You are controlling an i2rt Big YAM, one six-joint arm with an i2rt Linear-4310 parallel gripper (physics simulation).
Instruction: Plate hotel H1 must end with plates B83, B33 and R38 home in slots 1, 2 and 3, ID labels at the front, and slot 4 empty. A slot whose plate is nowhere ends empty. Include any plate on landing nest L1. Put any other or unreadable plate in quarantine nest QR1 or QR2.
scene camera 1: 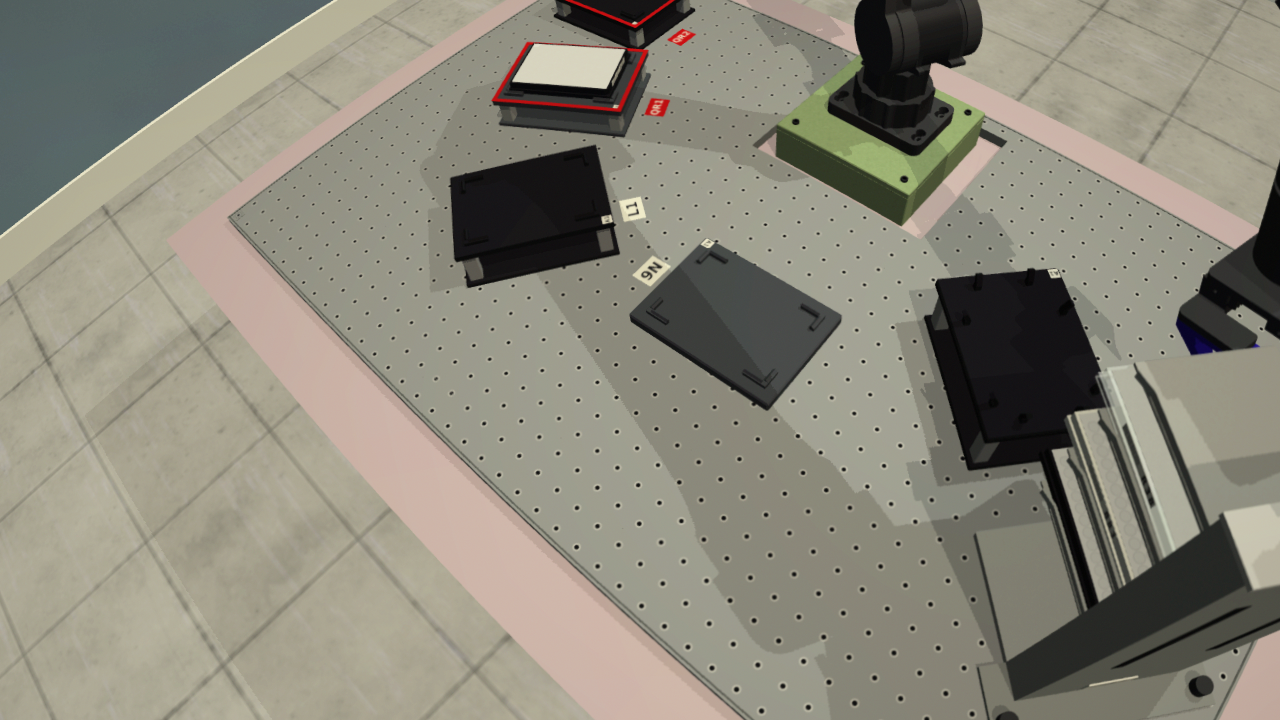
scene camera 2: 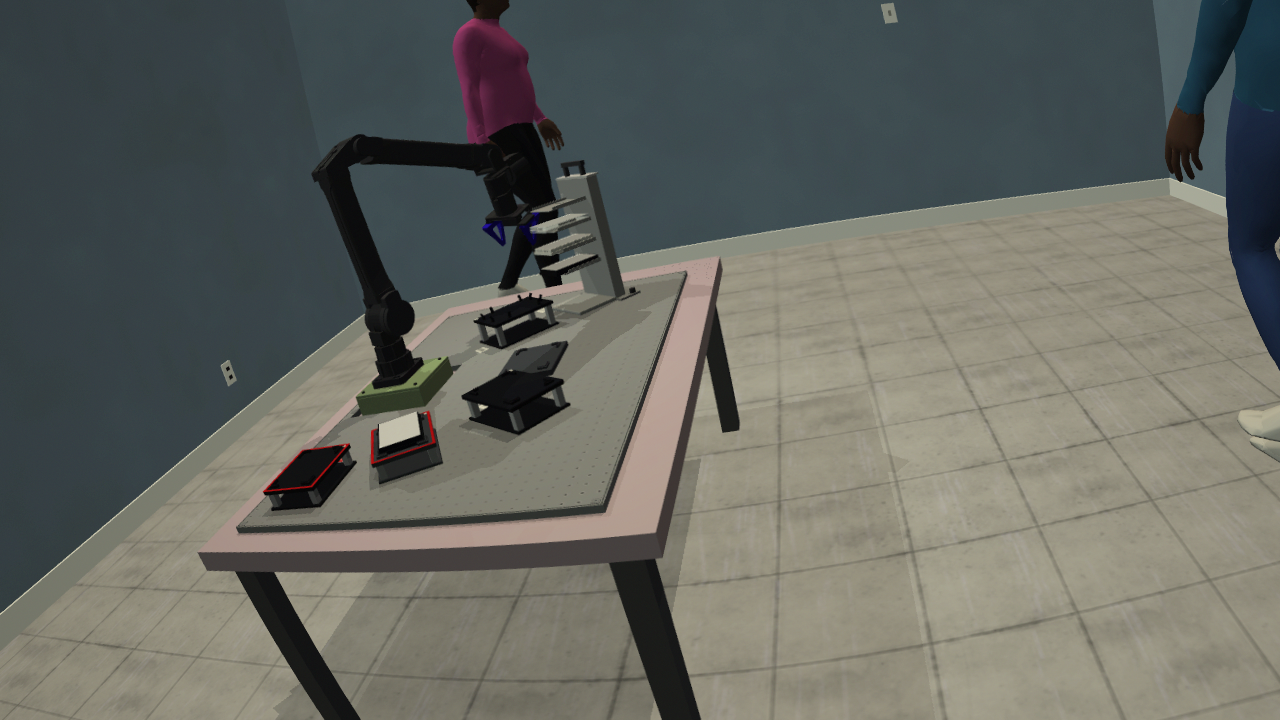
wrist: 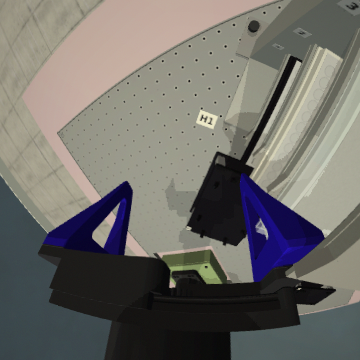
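Pixels of known places: gripper, fingertip midpoint: (scene camera 2: 518, 244) (wrist: 182, 182); arm's base, link origin: (scene camera 1: 889, 114) (scene camera 2: 399, 376) (wrist: 190, 279).
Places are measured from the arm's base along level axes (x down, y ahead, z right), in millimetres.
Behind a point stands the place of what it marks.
Note:
Hotel H1 (scene camera 1: 1118, 613) @[x -162, y 427, z -410 mm] (scene camera 2: 601, 234) @[x -132, y 422, z -404 mm] (wrist: 322, 27) @[x -153, y 327, z -487 mm] stands upright with several shelves. A black-edged plate (wrist: 274, 105) @[x -82, y 303, z -437 mm] is lowest, with pale plates above it; the top shelf (scene camera 2: 556, 205) @[x -225, y 325, z -418 mm] looks bare. Plate ID labels cannot be read. My gripper (scene camera 2: 514, 240) @[x -148, y 203, z -419 mm] (wrist: 182, 182) @[x -148, y 203, z -419 mm] is open and empty, in the air close beside the hotel's upper shelves; a finger shows at the right edge of scene camera 1. Landing nest L1 (scene camera 1: 532, 201) @[x -13, y 354, z 201 mm] (scene camera 2: 514, 389) @[x -13, y 365, z 220 mm] holds no plate. A white-topped plate (scene camera 1: 568, 67) @[x -18, y 179, z 335 mm] (scene camera 2: 399, 431) @[x -17, y 182, z 348 mm] lies on nest QR1 (scene camera 1: 554, 106) @[x -2, y 228, z 309 mm] (scene camera 2: 409, 463) @[x 32, y 197, z 377 mm]. Nest QR2 (scene camera 1: 626, 8) @[x -3, y 31, z 384 mm] (scene camera 2: 308, 470) @[x -3, y 14, z 439 mm] looks bare.
A low grey nest N6 (scene camera 1: 735, 322) @[x 25, y 318, z -38 mm] (scene camera 2: 537, 360) @[x 25, y 327, z -20 mm] lies between L1 and a black pegged stand (scene camera 1: 1020, 353) @[x -23, y 210, z -268 mm] (scene camera 2: 514, 310) @[x -23, y 209, z -262 mm] (wrist: 217, 197) @[x -23, y 193, z -308 mm], which is close to the hotel. The arm's green base (scene camera 1: 872, 152) @[x 0, y 65, z -20 mm] (scene camera 2: 404, 386) @[x 0, y 52, z 74 mm] is at the table's side. A person in pink (scene camera 2: 499, 71) stands behind the table.

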